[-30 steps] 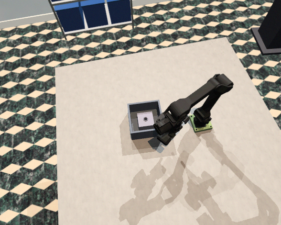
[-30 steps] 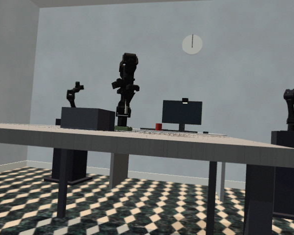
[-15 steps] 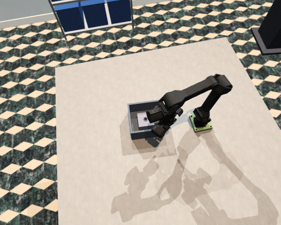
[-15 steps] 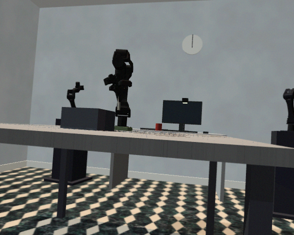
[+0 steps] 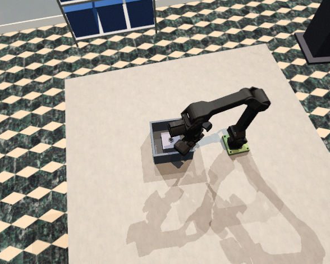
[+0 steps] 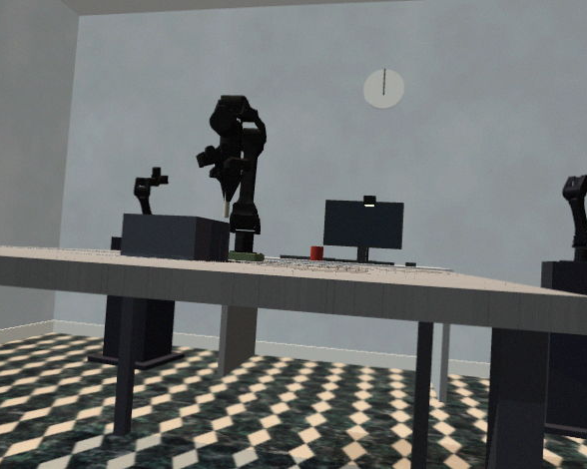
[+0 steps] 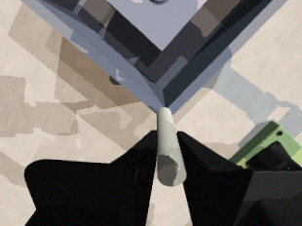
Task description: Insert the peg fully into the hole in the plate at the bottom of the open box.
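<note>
The plate is 9 cm ahead of my hand, 8 cm to the right of it and 14 cm below it. From my hand the other things lie so: box 9 cm ahead, 8 cm to the right, 16 cm below; then pale grey peg 4 cm below.
</note>
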